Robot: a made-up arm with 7 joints. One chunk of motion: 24 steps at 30 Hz.
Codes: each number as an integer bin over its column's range. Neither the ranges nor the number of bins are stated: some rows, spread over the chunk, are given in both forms.
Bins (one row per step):
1: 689 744 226 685 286 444
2: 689 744 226 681 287 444
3: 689 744 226 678 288 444
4: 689 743 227 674 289 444
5: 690 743 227 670 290 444
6: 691 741 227 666 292 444
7: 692 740 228 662 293 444
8: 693 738 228 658 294 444
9: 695 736 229 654 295 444
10: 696 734 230 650 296 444
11: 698 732 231 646 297 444
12: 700 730 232 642 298 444
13: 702 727 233 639 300 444
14: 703 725 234 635 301 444
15: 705 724 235 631 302 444
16: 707 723 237 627 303 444
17: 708 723 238 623 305 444
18: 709 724 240 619 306 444
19: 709 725 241 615 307 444
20: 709 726 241 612 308 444
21: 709 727 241 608 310 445
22: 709 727 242 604 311 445
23: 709 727 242 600 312 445
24: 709 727 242 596 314 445
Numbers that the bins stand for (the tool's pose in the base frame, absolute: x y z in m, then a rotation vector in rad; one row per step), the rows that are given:
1: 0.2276 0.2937 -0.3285 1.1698 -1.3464 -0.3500
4: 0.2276 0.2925 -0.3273 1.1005 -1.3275 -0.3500
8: 0.2324 0.2865 -0.3261 0.9995 -1.2959 -0.3500
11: 0.2384 0.2793 -0.3225 0.9239 -1.2770 -0.3500
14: 0.2444 0.2709 -0.3189 0.8545 -1.2518 -0.3500
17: 0.2505 0.2685 -0.3141 0.7788 -1.2266 -0.3500
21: 0.2517 0.2733 -0.3105 0.6842 -1.1950 -0.3437
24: 0.2517 0.2733 -0.3093 0.6086 -1.1698 -0.3437
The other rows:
2: 0.2276 0.2937 -0.3285 1.1446 -1.3401 -0.3500
3: 0.2276 0.2937 -0.3285 1.1257 -1.3338 -0.3500
5: 0.2288 0.2925 -0.3273 1.0752 -1.3212 -0.3500
6: 0.2300 0.2901 -0.3273 1.0500 -1.3086 -0.3500
7: 0.2312 0.2889 -0.3261 1.0248 -1.3023 -0.3500
9: 0.2348 0.2841 -0.3249 0.9743 -1.2896 -0.3500
10: 0.2360 0.2817 -0.3237 0.9491 -1.2833 -0.3500
12: 0.2408 0.2769 -0.3213 0.8986 -1.2707 -0.3500
13: 0.2432 0.2733 -0.3201 0.8797 -1.2581 -0.3500
15: 0.2468 0.2697 -0.3177 0.8293 -1.2455 -0.3500
16: 0.2492 0.2685 -0.3153 0.8041 -1.2392 -0.3500
18: 0.2517 0.2697 -0.3117 0.7536 -1.2203 -0.3500
19: 0.2517 0.2709 -0.3105 0.7284 -1.2140 -0.3500
20: 0.2517 0.2721 -0.3105 0.7095 -1.2077 -0.3500
22: 0.2517 0.2733 -0.3093 0.6590 -1.1887 -0.3437
23: 0.2517 0.2733 -0.3093 0.6338 -1.1824 -0.3437

